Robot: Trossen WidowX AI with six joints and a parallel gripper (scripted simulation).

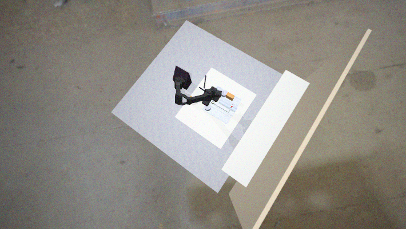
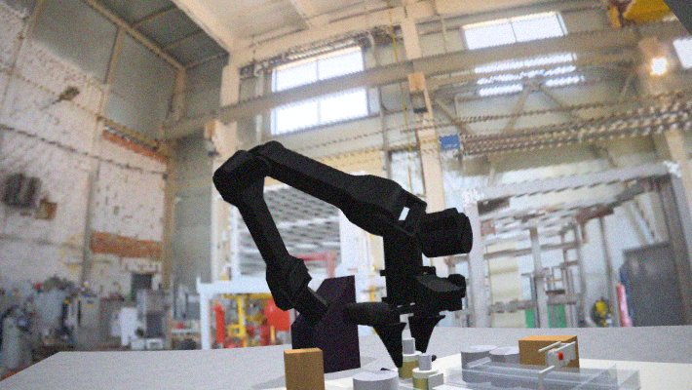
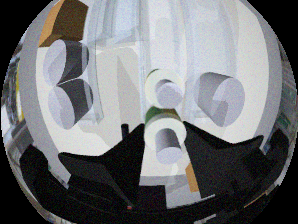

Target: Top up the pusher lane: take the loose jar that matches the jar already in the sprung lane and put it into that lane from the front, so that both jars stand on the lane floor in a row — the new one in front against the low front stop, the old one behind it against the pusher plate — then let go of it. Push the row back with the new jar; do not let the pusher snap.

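The clear pusher lane unit lies 15 cm ahead of my gripper tip, 3 cm to the left of it and 3 cm below it. Also, from my gripper tip: red mark (22 cm ahead, 4 cm to the left, 2 cm above); then brown box (15 cm ahead, 13 cm to the left, 1 cm below).
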